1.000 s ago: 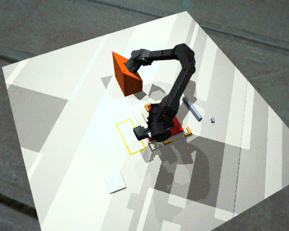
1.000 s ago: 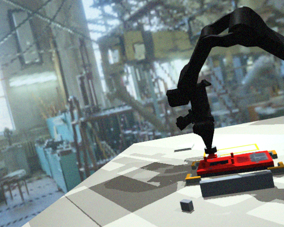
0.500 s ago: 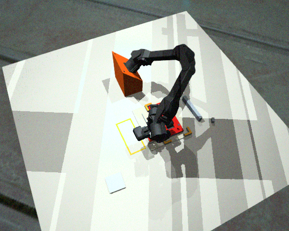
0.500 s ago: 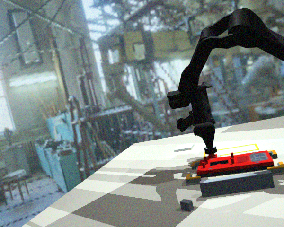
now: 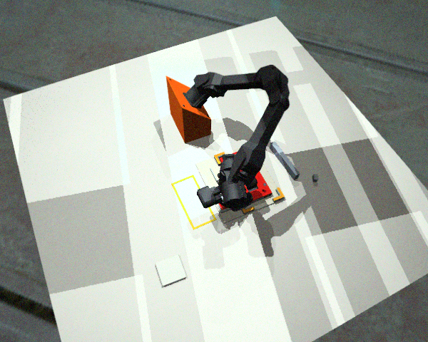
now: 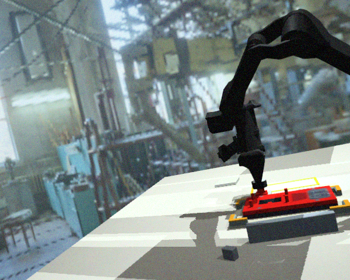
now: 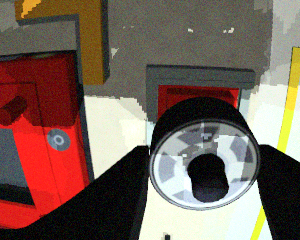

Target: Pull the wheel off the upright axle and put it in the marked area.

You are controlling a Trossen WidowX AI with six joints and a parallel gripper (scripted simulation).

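Right now the upright axle is 10 mm below my gripper tip. From my gripper tip the other things lie so: wheel right at my gripper tip; pale square tile 270 mm to the right, 100 mm ahead, 40 mm below; grey bar 280 mm to the left, 30 mm behind, 20 mm below.
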